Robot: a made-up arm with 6 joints.
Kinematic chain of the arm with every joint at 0, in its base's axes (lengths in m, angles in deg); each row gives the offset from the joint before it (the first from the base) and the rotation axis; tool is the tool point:
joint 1: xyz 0 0 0.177 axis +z
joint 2: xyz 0 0.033 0 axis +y
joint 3: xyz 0 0 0.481 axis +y
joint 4: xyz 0 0 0.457 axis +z
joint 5: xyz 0 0 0 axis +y
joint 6: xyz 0 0 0.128 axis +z
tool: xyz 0 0 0
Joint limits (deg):
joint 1: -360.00..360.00
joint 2: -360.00..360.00
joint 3: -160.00..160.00
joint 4: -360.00..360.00
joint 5: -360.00..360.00
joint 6: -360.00..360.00
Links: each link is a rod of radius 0.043 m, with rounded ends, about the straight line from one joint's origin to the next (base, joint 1, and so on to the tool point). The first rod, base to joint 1, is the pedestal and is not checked.
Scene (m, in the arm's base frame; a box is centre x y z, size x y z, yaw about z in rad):
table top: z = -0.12
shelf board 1: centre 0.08 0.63 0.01 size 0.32 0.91 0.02 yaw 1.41
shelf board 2: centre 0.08 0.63 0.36 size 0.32 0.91 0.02 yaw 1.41
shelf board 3: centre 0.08 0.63 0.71 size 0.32 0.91 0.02 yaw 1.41
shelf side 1: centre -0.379 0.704 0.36 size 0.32 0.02 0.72 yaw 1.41
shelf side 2: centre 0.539 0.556 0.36 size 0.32 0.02 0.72 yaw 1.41
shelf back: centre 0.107 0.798 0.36 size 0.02 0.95 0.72 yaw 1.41
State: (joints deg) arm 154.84 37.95 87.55 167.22 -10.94 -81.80
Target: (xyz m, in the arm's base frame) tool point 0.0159 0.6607 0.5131
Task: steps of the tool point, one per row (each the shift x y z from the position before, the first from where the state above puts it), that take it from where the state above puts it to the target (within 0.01 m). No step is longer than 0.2 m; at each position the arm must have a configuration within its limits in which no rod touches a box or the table.
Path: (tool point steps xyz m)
1: 0.0851 0.0428 0.0678
2: 0.1102 0.0297 0.0590
3: 0.1318 0.0047 0.0421
4: 0.1413 -0.0315 0.0199
5: 0.1319 -0.0727 -0.0043
6: 0.1018 -0.1083 -0.0270
7: -0.0367 0.0923 0.0397
8: -0.0318 0.0876 0.0363
9: -0.0217 0.0811 0.0298
10: -0.0062 0.0737 0.0212
11: 0.0138 0.0656 0.0134
12: 0.0358 0.0557 0.0084
13: 0.0570 0.0434 0.0083

